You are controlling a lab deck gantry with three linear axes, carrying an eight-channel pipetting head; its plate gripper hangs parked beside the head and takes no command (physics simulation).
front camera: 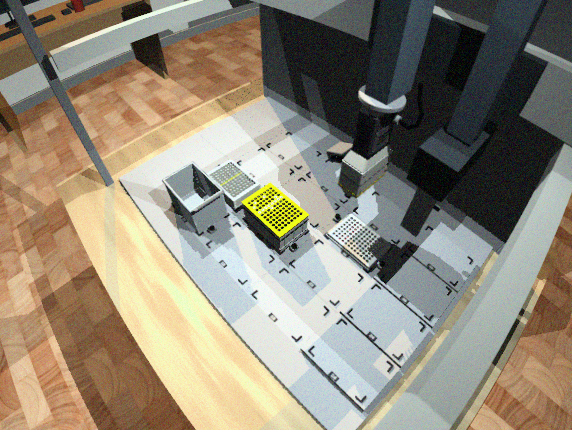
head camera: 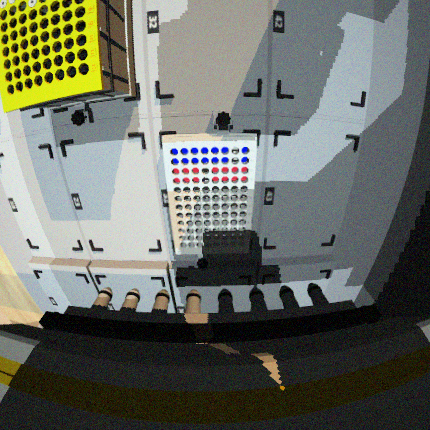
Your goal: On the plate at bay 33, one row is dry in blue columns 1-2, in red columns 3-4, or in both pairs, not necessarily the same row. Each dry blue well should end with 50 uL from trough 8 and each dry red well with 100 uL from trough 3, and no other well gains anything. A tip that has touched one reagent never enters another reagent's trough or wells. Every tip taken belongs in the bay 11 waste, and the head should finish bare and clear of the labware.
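Note:
The white plate (front camera: pixel 336 241) (head camera: pixel 252 192) lies at bay 33. In the head view, its two blue lines each have one colourless well, seventh from the left (head camera: pixel 235 150); its two red lines each have one, fourth from the left. The pipetting head (front camera: pixel 364 172) hangs behind the plate in the front view. Its eight channel ends (head camera: pixel 210 300) look bare, with no long tips visible. A yellow tip rack (front camera: pixel 275 210) (head camera: pixel 50 85) stands left of the plate. The grey open waste bin (front camera: pixel 212 210) is farther left. Troughs 3 and 8 cannot be picked out. My plate gripper's fingers cannot be made out.
A pale gridded labware (front camera: pixel 240 189) with a yellow stripe sits between bin and rack, toward the back. A dark block (front camera: pixel 452 150) hangs on a second column right of the head. A dark shadow covers the plate's near right corner in the head view.

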